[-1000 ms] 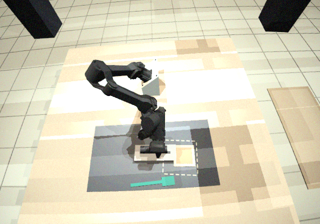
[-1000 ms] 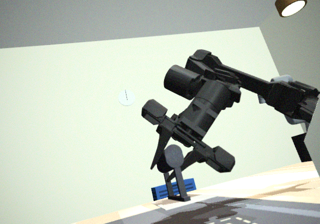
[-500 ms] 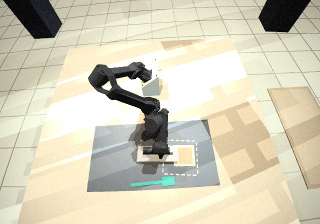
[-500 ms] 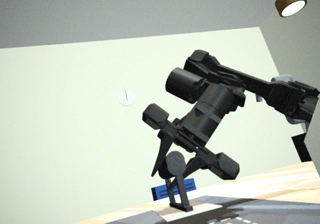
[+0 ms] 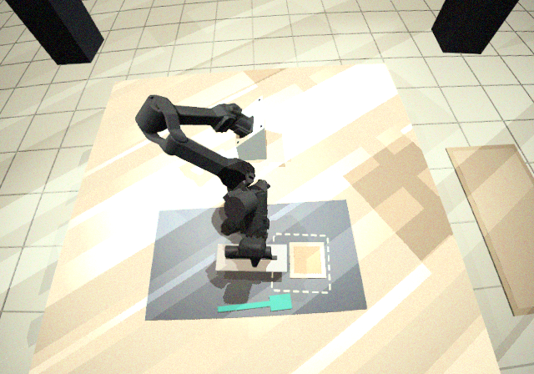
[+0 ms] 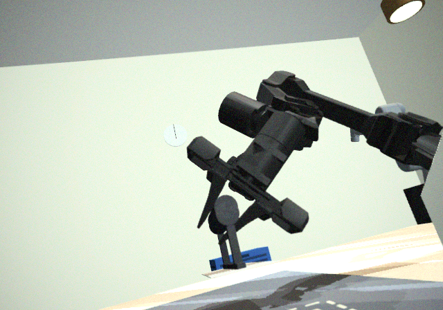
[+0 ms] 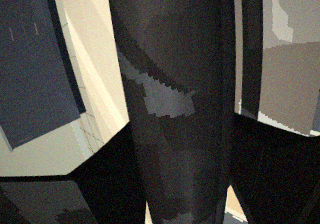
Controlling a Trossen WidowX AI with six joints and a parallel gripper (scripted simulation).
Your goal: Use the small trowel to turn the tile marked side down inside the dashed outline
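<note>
Right now the tile is 30 mm behind my gripper tip, 150 mm to the left of it and 100 mm below it. From my gripper tip the other things lie so: grey mat 40 mm behind, 20 mm to the right, 120 mm below; arrow 100 mm ahead, 20 mm to the left, 100 mm below; trowel 30 mm behind, 10 mm below.
</note>
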